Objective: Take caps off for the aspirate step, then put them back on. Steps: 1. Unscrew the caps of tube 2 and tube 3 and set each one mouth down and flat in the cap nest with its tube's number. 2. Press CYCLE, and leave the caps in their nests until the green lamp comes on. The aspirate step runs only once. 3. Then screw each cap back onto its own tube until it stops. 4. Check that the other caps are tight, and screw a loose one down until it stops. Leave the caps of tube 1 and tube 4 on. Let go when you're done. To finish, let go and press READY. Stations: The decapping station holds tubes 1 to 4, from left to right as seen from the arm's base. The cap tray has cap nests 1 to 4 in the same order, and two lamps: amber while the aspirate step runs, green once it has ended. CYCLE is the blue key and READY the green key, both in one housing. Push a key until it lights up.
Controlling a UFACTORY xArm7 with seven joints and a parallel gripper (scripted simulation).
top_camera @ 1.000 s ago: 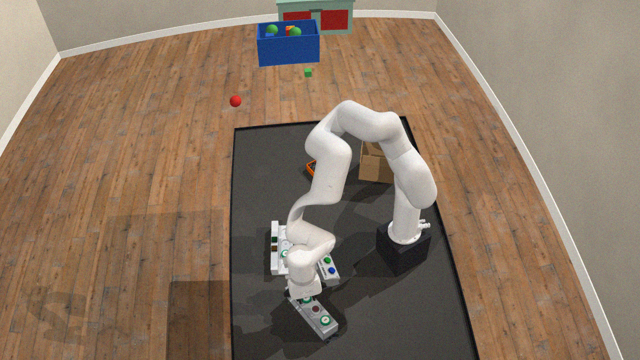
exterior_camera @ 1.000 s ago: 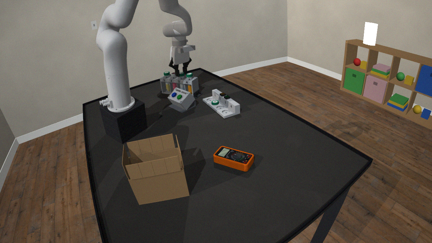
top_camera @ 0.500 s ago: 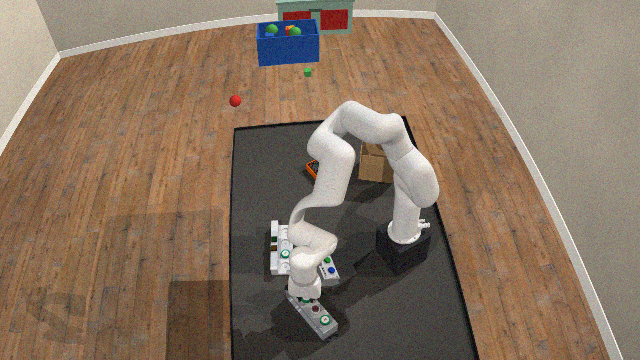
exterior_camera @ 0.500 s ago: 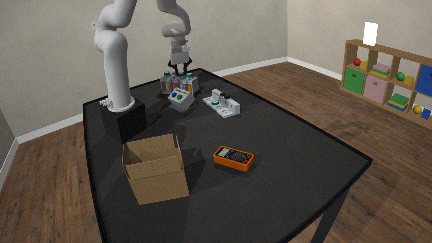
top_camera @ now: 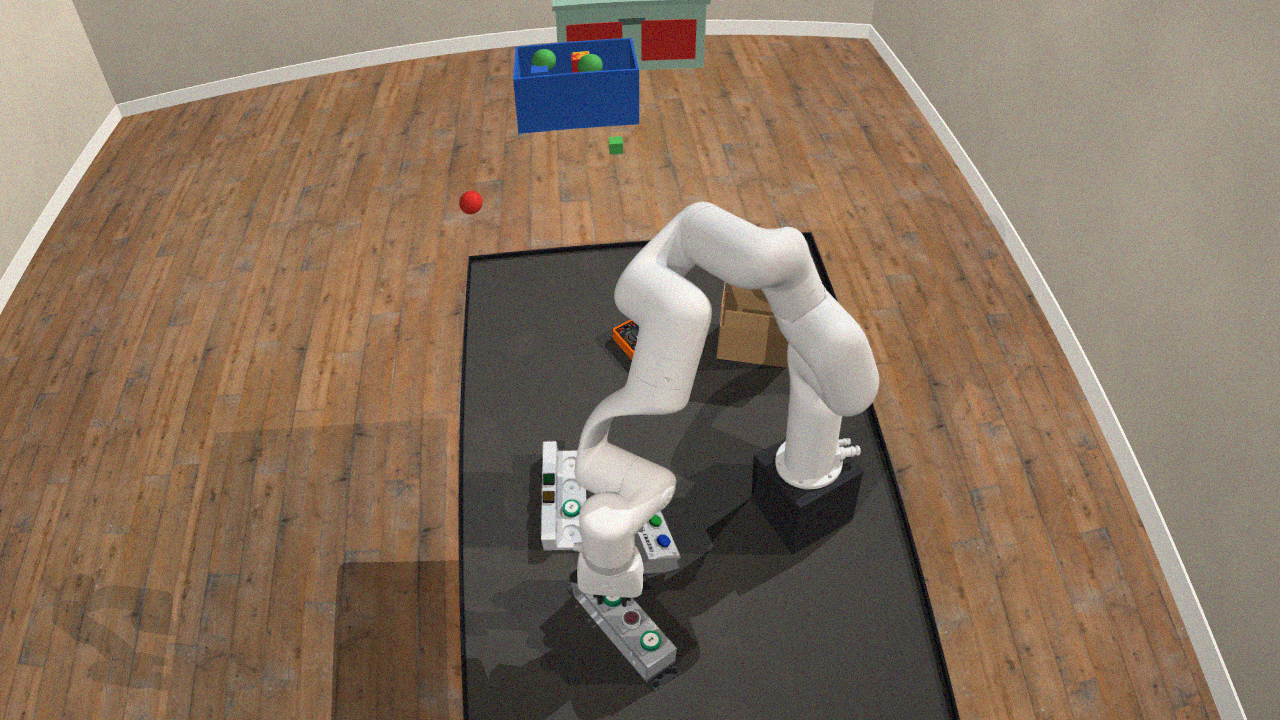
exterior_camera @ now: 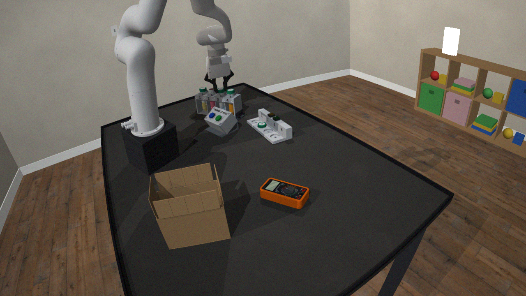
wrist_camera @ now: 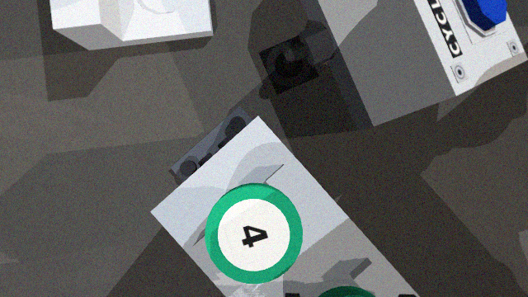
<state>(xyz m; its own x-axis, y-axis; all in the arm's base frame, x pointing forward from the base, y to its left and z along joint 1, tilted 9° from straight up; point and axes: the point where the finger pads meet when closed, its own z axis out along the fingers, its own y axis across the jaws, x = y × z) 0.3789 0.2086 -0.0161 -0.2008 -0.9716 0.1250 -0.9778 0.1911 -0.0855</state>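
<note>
My gripper is now 5 cm to the left of the cap, 3 cm short of it and 1 cm above it. From my hand the other things lie so: blue key 12 cm to the right, 10 cm behind, 6 cm below; then green key 17 cm to the right, 9 cm behind, 6 cm below; then key housing 15 cm to the right, 8 cm below, 8 cm behind.
</note>
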